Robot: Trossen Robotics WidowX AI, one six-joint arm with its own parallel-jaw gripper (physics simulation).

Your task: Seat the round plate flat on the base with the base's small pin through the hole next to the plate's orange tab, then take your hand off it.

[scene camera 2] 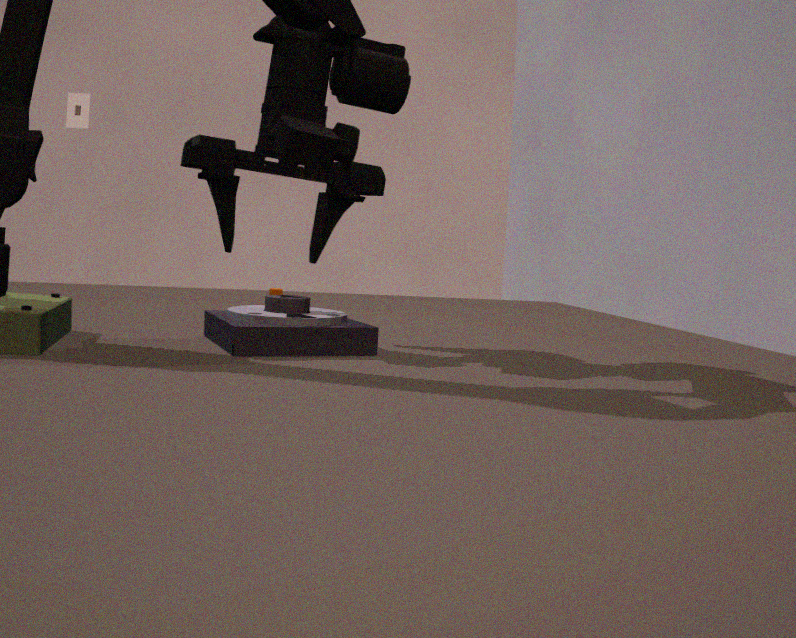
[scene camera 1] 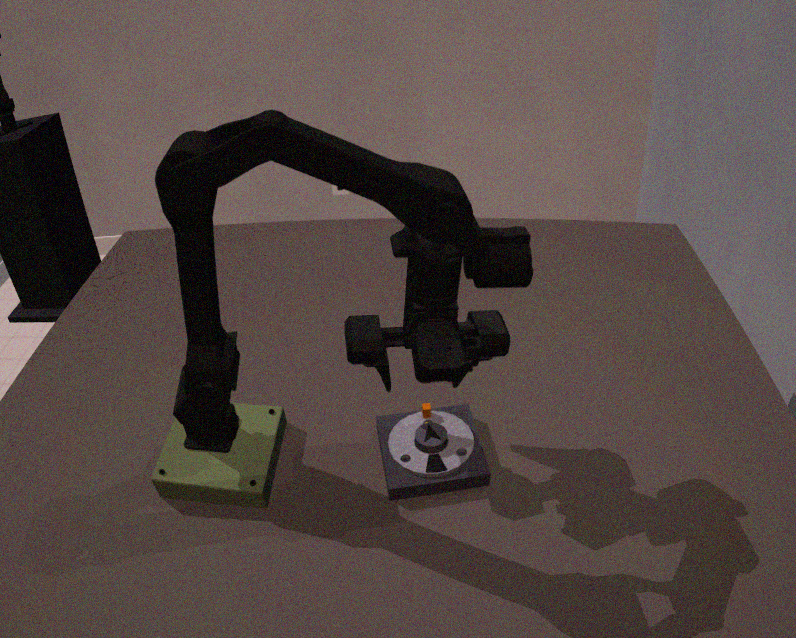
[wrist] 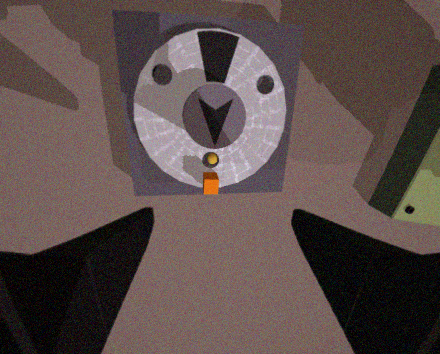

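Pixels of known places: gripper, fingertip midpoint: [scene camera 2: 270,257] [scene camera 1: 421,387] [wrist: 224,215]; arm's base at its link origin: [scene camera 1: 211,432].
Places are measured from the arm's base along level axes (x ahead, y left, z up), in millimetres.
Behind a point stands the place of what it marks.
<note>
The pale round plate [scene camera 1: 401,439] @(x 250, y 3, z -5 mm) [scene camera 2: 245,311] @(x 249, y -13, z -5 mm) [wrist: 262,125] @(x 250, y -1, z -5 mm) lies level and low on the dark square base [scene camera 1: 438,488] @(x 296, y -61, z -24 mm) [scene camera 2: 305,340] @(x 295, y -61, z -23 mm) [wrist: 277,175] @(x 223, y 36, z -12 mm). The base's round hub [scene camera 1: 431,436] @(x 287, y -3, z 8 mm) [scene camera 2: 287,305] @(x 284, y -20, z 2 mm) [wrist: 239,117] @(x 271, y -3, z 8 mm) stands up through the plate's centre hole. The small yellow pin [wrist: 212,159] @(x 281, y 30, z -5 mm) shows inside the hole next to the orange tab [scene camera 1: 426,410] @(x 280, y 41, z 9 mm) [scene camera 2: 275,291] @(x 279, y 41, z 9 mm) [wrist: 211,186] @(x 280, y 46, z 11 mm). No gap shows under the plate in scene camera 2. My gripper [scene camera 1: 423,386] @(x 275, y 51, z 40 mm) [scene camera 2: 271,256] @(x 275, y 51, z 40 mm) [wrist: 224,215] @(x 275, y 51, z 40 mm) is open and empty, above the tab and apart from the plate.
The arm stands on a green block [scene camera 1: 255,458] @(x 69, y -37, z -3 mm) [scene camera 2: 19,332] @(x 71, y -91, z -19 mm) [wrist: 422,195] @(x 67, y 29, z -3 mm) left of the base in the scene views. A black pedestal [scene camera 1: 43,225] stands beyond the table's left edge. A black wedge mark [wrist: 217,55] @(x 291, y -38, z -5 mm) is on the plate's side opposite the tab.
</note>
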